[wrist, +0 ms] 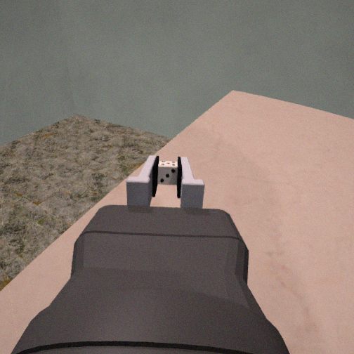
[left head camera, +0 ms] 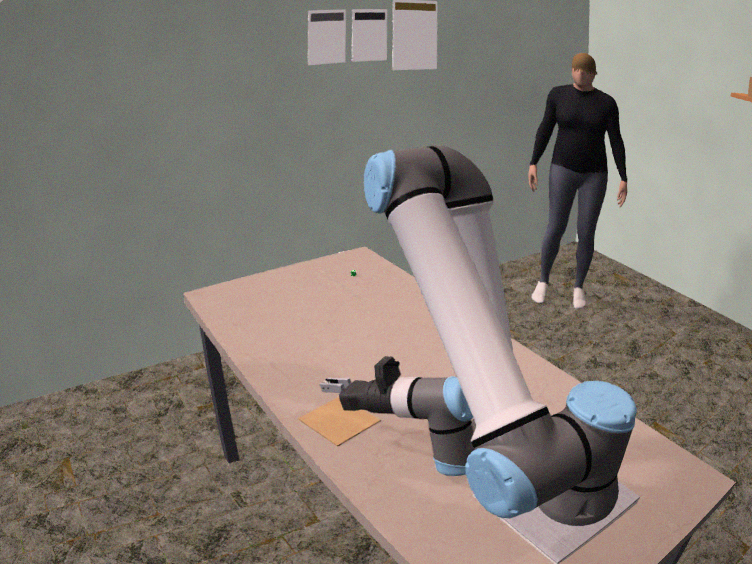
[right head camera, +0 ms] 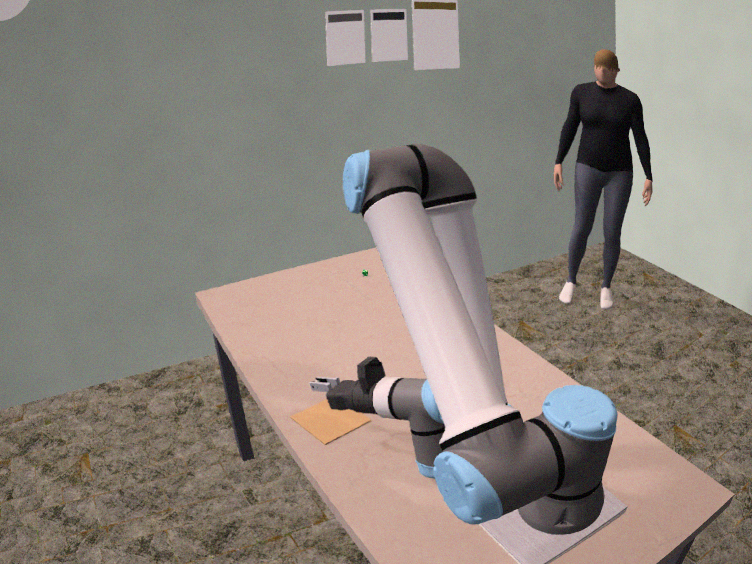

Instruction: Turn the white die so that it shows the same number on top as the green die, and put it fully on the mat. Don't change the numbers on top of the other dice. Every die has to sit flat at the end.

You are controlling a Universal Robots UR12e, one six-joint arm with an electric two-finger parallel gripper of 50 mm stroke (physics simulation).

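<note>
My gripper points level and is shut on the white die. In the wrist view, one die face shows three pips in a diagonal; the adjoining edge-on face shows several pips. In the head views the held die is too small to make out. The fingers are raised above the table, near the far corner of the orange mat. The green die rests near the far end of the table; its top number is too small to read.
The tan table has its left edge close beside the mat. My arm covers much of the table's right side. The arm base stands on a grey plate at the near end. A person stands beyond the table.
</note>
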